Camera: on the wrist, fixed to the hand. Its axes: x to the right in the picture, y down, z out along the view.
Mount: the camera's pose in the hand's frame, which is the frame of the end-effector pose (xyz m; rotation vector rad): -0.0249 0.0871 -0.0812 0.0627 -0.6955 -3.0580
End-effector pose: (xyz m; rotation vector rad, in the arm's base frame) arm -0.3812 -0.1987 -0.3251 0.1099 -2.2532 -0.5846
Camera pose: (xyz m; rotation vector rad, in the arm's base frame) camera -0.2965 -0.1452 -0.2561 -2.0613 0.1303 0.9444
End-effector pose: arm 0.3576 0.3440 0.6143 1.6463 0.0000 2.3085
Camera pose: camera 0.2686 0.2691 0.5788 0.3961 1.1735 -0.5934
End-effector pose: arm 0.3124 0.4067 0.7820 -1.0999 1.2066 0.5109
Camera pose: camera 0.1944 0.3782 0.7734 -1.1845 -1.5879 -1.4044
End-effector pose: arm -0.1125 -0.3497 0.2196 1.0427 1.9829 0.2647
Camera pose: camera -0.1180 -0.2983 0.3297 -1.9952 0.8511 -1.4159
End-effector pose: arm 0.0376 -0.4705 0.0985 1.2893 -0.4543 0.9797
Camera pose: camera -0.0648 -0.4057 0.1090 0.7887 1.0713 -1.9809
